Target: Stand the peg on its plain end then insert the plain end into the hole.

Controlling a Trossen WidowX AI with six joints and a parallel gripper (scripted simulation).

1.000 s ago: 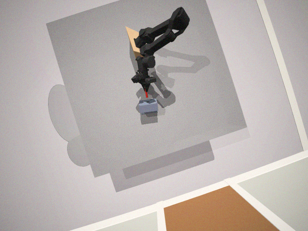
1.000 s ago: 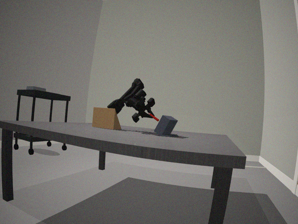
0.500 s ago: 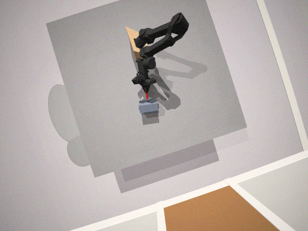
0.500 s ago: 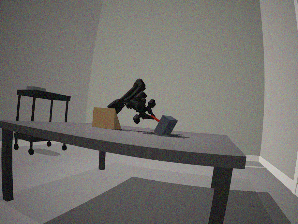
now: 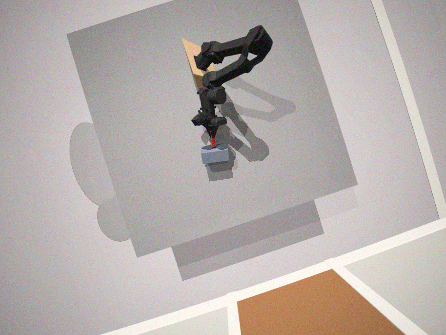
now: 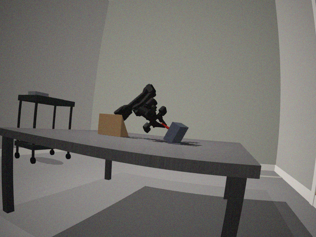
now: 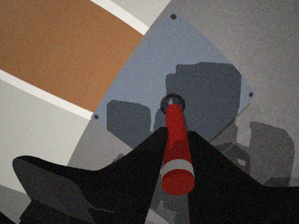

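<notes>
Now: the red peg 1 cm behind my gripper tip and 1 cm above it. From my gripper tip the other things lie so: sloped panel: 7 cm ahead, 3 cm below, 1 cm to the right.
</notes>
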